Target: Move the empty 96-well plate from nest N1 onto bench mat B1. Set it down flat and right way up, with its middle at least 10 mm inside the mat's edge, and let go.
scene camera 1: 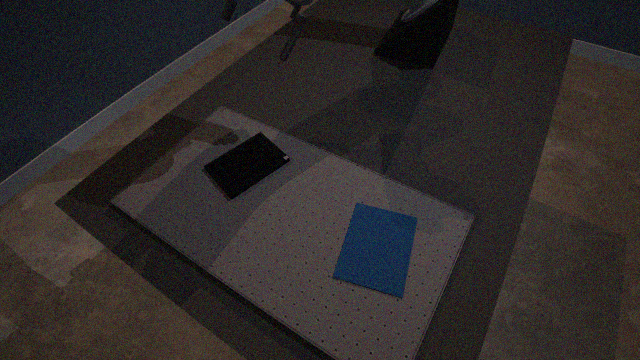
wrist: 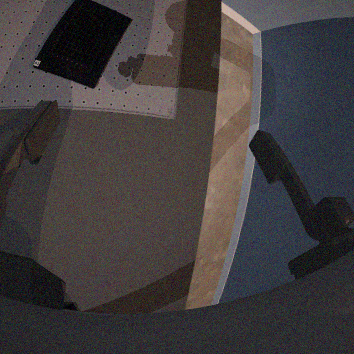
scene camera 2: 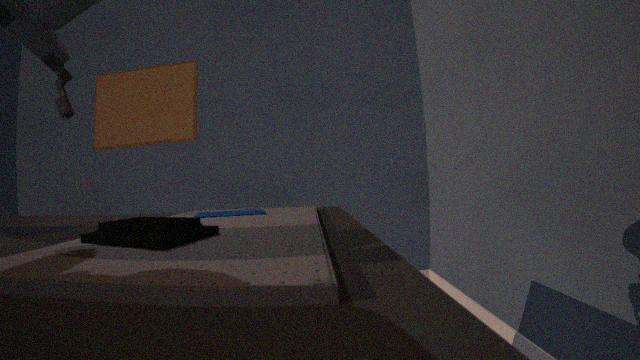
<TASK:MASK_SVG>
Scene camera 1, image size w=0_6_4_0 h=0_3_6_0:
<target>black 96-well plate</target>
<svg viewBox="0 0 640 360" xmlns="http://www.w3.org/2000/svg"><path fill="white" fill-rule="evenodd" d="M259 136L253 137L213 162L216 170L232 187L279 158L279 155Z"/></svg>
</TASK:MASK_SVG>
